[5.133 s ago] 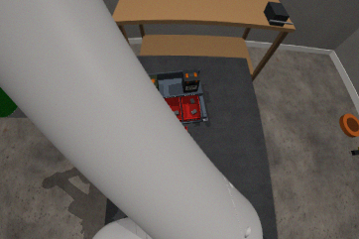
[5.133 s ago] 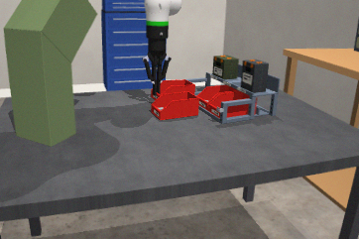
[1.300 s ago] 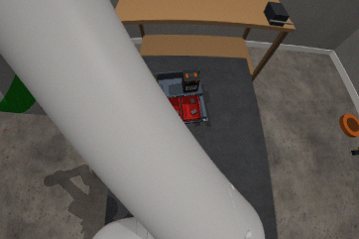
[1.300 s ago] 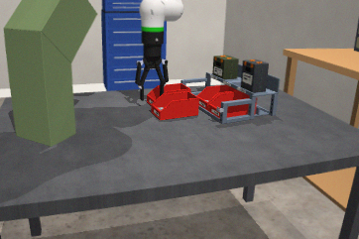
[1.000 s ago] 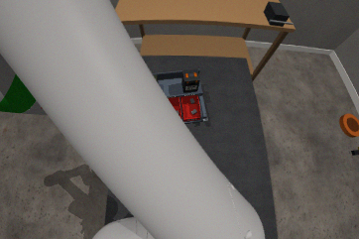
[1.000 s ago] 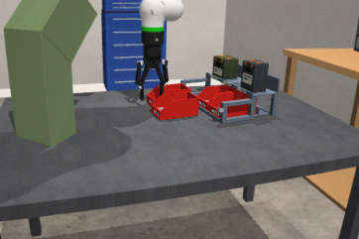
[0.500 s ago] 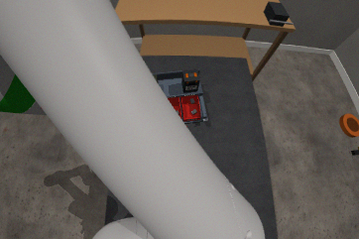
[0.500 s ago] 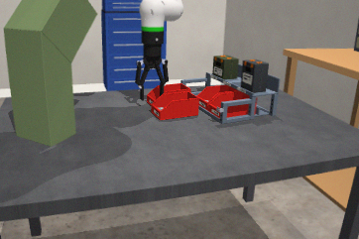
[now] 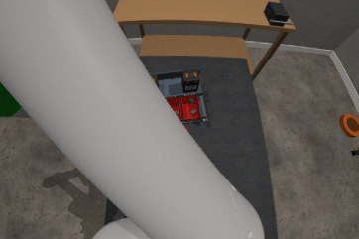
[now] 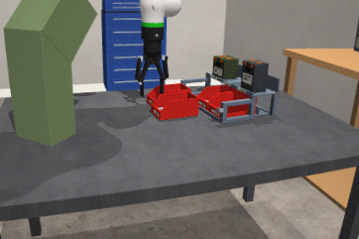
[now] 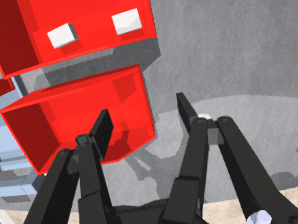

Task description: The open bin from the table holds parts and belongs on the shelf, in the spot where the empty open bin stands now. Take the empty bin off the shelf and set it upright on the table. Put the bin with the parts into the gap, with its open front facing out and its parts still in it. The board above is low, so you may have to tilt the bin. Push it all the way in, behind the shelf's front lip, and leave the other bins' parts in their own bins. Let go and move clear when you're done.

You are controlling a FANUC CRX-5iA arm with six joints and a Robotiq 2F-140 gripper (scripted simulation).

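My gripper is now 100 mm short of the part, 100 mm to the left of it and 60 mm above it. The rest, counted from my hand: grey shelf (310 mm ahead, 70 mm to the right, 10 mm below); then dark box (400 mm ahead, 170 mm to the right, 90 mm above).
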